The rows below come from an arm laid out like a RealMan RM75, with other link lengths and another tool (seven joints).
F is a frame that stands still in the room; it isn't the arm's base.
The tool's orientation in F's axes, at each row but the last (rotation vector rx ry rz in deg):
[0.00 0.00 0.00]
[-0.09 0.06 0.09]
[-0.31 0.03 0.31]
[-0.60 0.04 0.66]
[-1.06 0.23 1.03]
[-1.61 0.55 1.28]
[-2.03 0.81 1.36]
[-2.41 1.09 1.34]
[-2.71 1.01 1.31]
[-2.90 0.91 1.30]
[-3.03 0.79 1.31]
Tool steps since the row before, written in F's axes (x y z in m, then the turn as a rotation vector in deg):
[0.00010 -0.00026 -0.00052 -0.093 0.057 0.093]
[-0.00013 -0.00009 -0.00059 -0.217 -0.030 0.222]
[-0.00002 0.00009 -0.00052 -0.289 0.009 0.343]
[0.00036 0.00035 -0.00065 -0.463 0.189 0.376]
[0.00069 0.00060 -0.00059 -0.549 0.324 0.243]
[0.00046 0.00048 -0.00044 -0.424 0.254 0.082]
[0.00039 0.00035 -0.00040 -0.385 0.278 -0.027]
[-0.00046 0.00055 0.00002 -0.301 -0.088 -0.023]
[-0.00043 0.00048 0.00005 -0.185 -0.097 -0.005]
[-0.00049 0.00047 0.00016 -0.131 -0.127 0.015]
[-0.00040 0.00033 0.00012 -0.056 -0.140 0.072]
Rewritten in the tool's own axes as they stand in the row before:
[0.00010 -0.00026 -0.00052 -0.093 0.057 0.093]
[-0.00013 -0.00009 -0.00059 -0.217 -0.030 0.222]
[-0.00002 0.00009 -0.00052 -0.289 0.009 0.343]
[0.00036 0.00035 -0.00065 -0.461 0.190 0.378]
[0.00070 0.00060 -0.00058 -0.544 0.329 0.247]
[0.00047 0.00048 -0.00042 -0.419 0.261 0.085]
[0.00040 0.00035 -0.00038 -0.378 0.288 -0.022]
[-0.00045 0.00056 0.00003 -0.302 -0.080 -0.032]
[-0.00042 0.00049 0.00007 -0.187 -0.092 -0.013]
[-0.00048 0.00047 0.00018 -0.134 -0.125 0.007]
[-0.00039 0.00033 0.00013 -0.060 -0.142 0.064]

